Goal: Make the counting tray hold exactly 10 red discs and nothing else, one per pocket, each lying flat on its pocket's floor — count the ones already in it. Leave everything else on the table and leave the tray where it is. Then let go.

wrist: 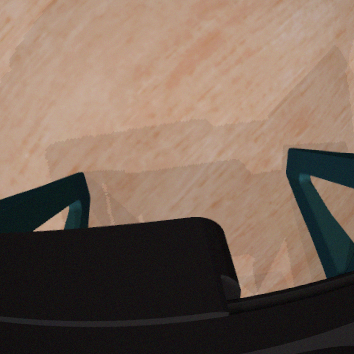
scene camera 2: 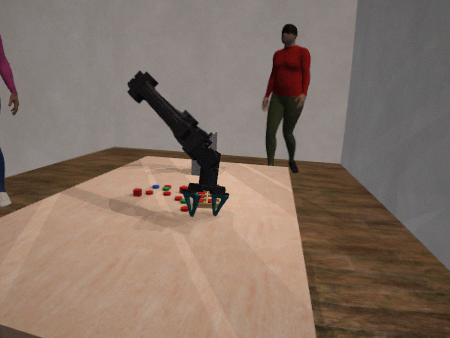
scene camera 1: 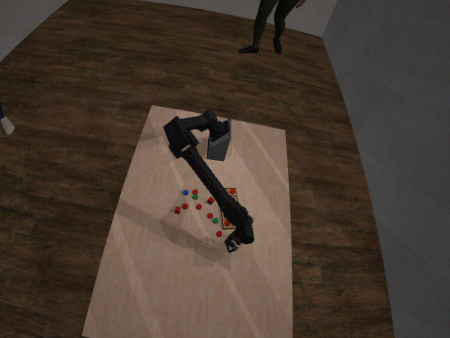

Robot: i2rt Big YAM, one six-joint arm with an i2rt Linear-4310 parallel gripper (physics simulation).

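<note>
The counting tray (scene camera 1: 230,188) (scene camera 2: 207,206) lies partly hidden behind the arm and fingers. Red discs show in it, one at the far end (scene camera 1: 232,191) and one at the near end (scene camera 1: 227,223); its full count is hidden. Several loose red discs lie left of it, among them one disc (scene camera 1: 219,233) (scene camera 2: 185,208) off the tray's near left corner, another (scene camera 1: 210,215) (scene camera 2: 178,198) and another (scene camera 1: 199,206) (scene camera 2: 167,193). My gripper (scene camera 1: 231,246) (scene camera 2: 204,215) (wrist: 188,172) is open and empty, above the table beyond the tray's near end. The tray does not show in the wrist view.
A green disc (scene camera 1: 215,220) (scene camera 2: 183,201) lies close left of the tray; another green disc (scene camera 1: 195,197) (scene camera 2: 166,189) and a blue disc (scene camera 1: 185,192) (scene camera 2: 156,186) lie farther left. Two red cubes, one (scene camera 1: 210,200) (scene camera 2: 183,189) near the tray, another (scene camera 1: 177,210) (scene camera 2: 137,192) farther left, stand there.
</note>
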